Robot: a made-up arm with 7 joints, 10 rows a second.
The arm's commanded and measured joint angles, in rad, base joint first. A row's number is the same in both.
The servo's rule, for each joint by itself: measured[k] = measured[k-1] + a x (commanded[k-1-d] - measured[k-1]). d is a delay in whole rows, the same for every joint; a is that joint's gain. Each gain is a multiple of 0.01, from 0.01 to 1. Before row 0 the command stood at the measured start. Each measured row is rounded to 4 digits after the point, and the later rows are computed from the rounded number. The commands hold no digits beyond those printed.
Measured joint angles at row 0:
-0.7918, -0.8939, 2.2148, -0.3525, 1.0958, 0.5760, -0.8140
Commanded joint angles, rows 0 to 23:
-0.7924, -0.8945, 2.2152, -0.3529, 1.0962, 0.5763, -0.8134
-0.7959, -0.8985, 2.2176, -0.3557, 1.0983, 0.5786, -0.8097
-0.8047, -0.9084, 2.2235, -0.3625, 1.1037, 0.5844, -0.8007
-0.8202, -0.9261, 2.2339, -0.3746, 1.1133, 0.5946, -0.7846
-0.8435, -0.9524, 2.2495, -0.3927, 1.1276, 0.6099, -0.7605
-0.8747, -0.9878, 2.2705, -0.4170, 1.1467, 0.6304, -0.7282
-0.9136, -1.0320, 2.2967, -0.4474, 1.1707, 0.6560, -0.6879
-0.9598, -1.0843, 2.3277, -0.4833, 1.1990, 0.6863, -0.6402
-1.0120, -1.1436, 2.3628, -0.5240, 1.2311, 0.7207, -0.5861
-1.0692, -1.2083, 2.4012, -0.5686, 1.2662, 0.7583, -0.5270
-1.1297, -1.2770, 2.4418, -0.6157, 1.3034, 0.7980, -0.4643
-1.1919, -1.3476, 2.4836, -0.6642, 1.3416, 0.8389, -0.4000
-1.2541, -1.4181, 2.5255, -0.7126, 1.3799, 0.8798, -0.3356
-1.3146, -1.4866, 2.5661, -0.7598, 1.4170, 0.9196, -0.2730
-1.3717, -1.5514, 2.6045, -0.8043, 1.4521, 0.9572, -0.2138
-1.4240, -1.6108, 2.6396, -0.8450, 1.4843, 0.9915, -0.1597
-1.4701, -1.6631, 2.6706, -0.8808, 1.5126, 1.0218, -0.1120
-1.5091, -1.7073, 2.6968, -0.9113, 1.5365, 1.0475, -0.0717
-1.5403, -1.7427, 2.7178, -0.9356, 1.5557, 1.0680, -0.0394
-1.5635, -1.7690, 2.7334, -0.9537, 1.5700, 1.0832, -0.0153
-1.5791, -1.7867, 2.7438, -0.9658, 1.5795, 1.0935, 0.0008
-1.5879, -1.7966, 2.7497, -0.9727, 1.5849, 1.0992, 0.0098
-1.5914, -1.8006, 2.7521, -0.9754, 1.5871, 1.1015, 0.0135
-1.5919, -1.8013, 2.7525, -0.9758, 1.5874, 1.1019, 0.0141
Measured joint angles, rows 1 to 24:
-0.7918, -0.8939, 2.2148, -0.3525, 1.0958, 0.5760, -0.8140
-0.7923, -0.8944, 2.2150, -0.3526, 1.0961, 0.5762, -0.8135
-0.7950, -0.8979, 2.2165, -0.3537, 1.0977, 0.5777, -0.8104
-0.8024, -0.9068, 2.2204, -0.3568, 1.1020, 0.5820, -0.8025
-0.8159, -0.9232, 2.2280, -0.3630, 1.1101, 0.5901, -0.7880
-0.8369, -0.9480, 2.2400, -0.3734, 1.1227, 0.6028, -0.7657
-0.8656, -0.9818, 2.2571, -0.3887, 1.1400, 0.6205, -0.7353
-0.9021, -1.0245, 2.2793, -0.4092, 1.1621, 0.6432, -0.6969
-0.9460, -1.0753, 2.3064, -0.4351, 1.1887, 0.6708, -0.6510
-0.9962, -1.1334, 2.3380, -0.4662, 1.2192, 0.7027, -0.5984
-1.0517, -1.1971, 2.3734, -0.5020, 1.2530, 0.7383, -0.5406
-1.1110, -1.2650, 2.4117, -0.5418, 1.2893, 0.7765, -0.4788
-1.1725, -1.3352, 2.4520, -0.5846, 1.3270, 0.8164, -0.4150
-1.2345, -1.4057, 2.4932, -0.6294, 1.3651, 0.8570, -0.3507
-1.2954, -1.4745, 2.5340, -0.6750, 1.4025, 0.8971, -0.2878
-1.3534, -1.5399, 2.5735, -0.7203, 1.4382, 0.9356, -0.2279
-1.4071, -1.6002, 2.6105, -0.7639, 1.4714, 0.9714, -0.1727
-1.4550, -1.6537, 2.6442, -0.8048, 1.5011, 1.0037, -0.1235
-1.4961, -1.6993, 2.6737, -0.8421, 1.5266, 1.0317, -0.0815
-1.5297, -1.7362, 2.6984, -0.8748, 1.5476, 1.0549, -0.0474
-1.5554, -1.7641, 2.7180, -0.9024, 1.5637, 1.0730, -0.0214
-1.5734, -1.7833, 2.7324, -0.9246, 1.5751, 1.0861, -0.0034
-1.5844, -1.7946, 2.7421, -0.9414, 1.5822, 1.0945, 0.0073
-1.5897, -1.7997, 2.7477, -0.9533, 1.5857, 1.0990, 0.0123
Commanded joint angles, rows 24 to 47:
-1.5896, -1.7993, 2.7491, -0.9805, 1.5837, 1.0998, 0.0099
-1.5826, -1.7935, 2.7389, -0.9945, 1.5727, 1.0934, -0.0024
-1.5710, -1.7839, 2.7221, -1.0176, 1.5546, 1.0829, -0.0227
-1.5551, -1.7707, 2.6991, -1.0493, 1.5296, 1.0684, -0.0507
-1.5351, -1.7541, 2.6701, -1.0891, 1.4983, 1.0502, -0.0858
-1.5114, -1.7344, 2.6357, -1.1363, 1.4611, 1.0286, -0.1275
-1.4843, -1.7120, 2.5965, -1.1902, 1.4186, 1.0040, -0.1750
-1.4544, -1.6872, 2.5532, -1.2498, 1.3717, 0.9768, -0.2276
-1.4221, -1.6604, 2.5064, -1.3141, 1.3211, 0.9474, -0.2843
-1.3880, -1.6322, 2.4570, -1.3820, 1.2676, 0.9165, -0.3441
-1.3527, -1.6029, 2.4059, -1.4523, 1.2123, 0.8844, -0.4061
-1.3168, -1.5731, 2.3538, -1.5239, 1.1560, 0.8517, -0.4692
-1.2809, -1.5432, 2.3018, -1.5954, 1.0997, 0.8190, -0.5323
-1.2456, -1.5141, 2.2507, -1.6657, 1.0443, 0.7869, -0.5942
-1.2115, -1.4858, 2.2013, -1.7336, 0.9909, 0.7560, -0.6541
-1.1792, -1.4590, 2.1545, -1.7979, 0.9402, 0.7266, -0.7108
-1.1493, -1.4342, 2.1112, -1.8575, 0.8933, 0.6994, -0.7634
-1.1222, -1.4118, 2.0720, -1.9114, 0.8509, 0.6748, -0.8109
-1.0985, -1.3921, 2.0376, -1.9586, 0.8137, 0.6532, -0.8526
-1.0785, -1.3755, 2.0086, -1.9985, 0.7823, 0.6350, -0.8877
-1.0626, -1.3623, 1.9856, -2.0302, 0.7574, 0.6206, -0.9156
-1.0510, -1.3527, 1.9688, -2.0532, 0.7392, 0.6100, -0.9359
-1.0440, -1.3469, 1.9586, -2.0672, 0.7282, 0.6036, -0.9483
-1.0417, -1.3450, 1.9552, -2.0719, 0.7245, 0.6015, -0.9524
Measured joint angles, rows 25 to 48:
-1.5914, -1.8011, 2.7504, -0.9612, 1.5869, 1.1009, 0.0138
-1.5900, -1.7996, 2.7497, -0.9680, 1.5846, 1.1002, 0.0106
-1.5844, -1.7944, 2.7437, -0.9773, 1.5760, 1.0958, 0.0001
-1.5742, -1.7855, 2.7316, -0.9914, 1.5606, 1.0875, -0.0184
-1.5597, -1.7729, 2.7134, -1.0117, 1.5383, 1.0753, -0.0446
-1.5410, -1.7569, 2.6892, -1.0388, 1.5095, 1.0592, -0.0780
-1.5185, -1.7378, 2.6592, -1.0729, 1.4747, 1.0396, -0.1181
-1.4925, -1.7159, 2.6241, -1.1140, 1.4343, 1.0168, -0.1642
-1.4635, -1.6915, 2.5844, -1.1615, 1.3892, 0.9912, -0.2156
-1.4320, -1.6651, 2.5407, -1.2149, 1.3402, 0.9632, -0.2712
-1.3986, -1.6371, 2.4938, -1.2734, 1.2879, 0.9333, -0.3302
-1.3637, -1.6080, 2.4446, -1.3360, 1.2335, 0.9020, -0.3917
-1.3281, -1.5783, 2.3938, -1.4018, 1.1777, 0.8698, -0.4545
-1.2922, -1.5485, 2.3423, -1.4696, 1.1215, 0.8373, -0.5175
-1.2568, -1.5193, 2.2910, -1.5382, 1.0659, 0.8050, -0.5796
-1.2224, -1.4908, 2.2408, -1.6066, 1.0119, 0.7736, -0.6399
-1.1896, -1.4638, 2.1925, -1.6736, 0.9603, 0.7435, -0.6973
-1.1590, -1.4386, 2.1470, -1.7380, 0.9121, 0.7153, -0.7508
-1.1310, -1.4158, 2.1050, -1.7987, 0.8680, 0.6894, -0.7995
-1.1063, -1.3957, 2.0673, -1.8547, 0.8289, 0.6662, -0.8425
-1.0852, -1.3785, 2.0344, -1.9050, 0.7953, 0.6462, -0.8791
-1.0680, -1.3647, 2.0071, -1.9488, 0.7680, 0.6298, -0.9087
-1.0551, -1.3545, 1.9857, -1.9853, 0.7473, 0.6171, -0.9307
-1.0467, -1.3480, 1.9705, -2.0140, 0.7335, 0.6085, -0.9450

